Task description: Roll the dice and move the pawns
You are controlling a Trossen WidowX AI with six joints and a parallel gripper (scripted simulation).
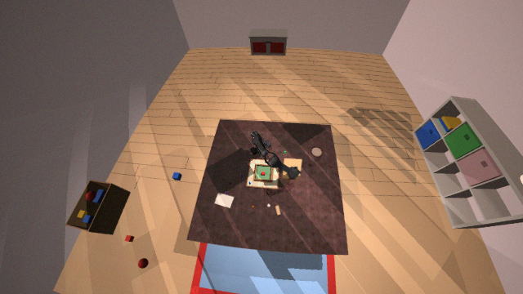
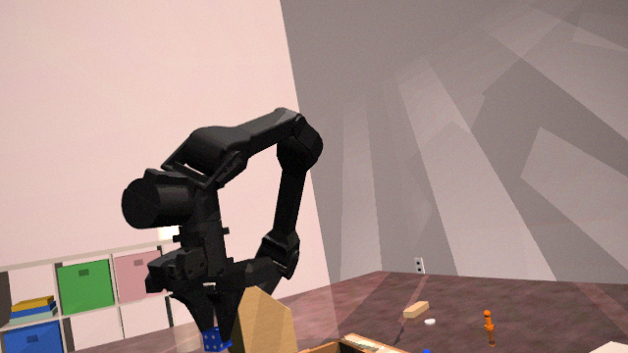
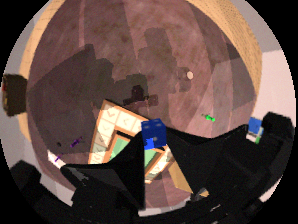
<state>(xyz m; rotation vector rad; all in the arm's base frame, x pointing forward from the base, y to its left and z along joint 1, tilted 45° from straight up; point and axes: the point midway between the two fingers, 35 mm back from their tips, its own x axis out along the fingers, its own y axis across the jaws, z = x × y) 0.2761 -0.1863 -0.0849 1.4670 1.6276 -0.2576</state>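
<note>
Now: gripper tip 50 mm past the red pawn, 50 mm to the right of it and 100 mm above it. The rest, counted from my gripper tip: blue pawn: 110 mm ahead, 260 mm to the left, 100 mm below; green tray: 10 mm behind, 160 mm to the left, 120 mm below; green pawn: 230 mm behind, 50 mm to the right, 110 mm below.
</note>
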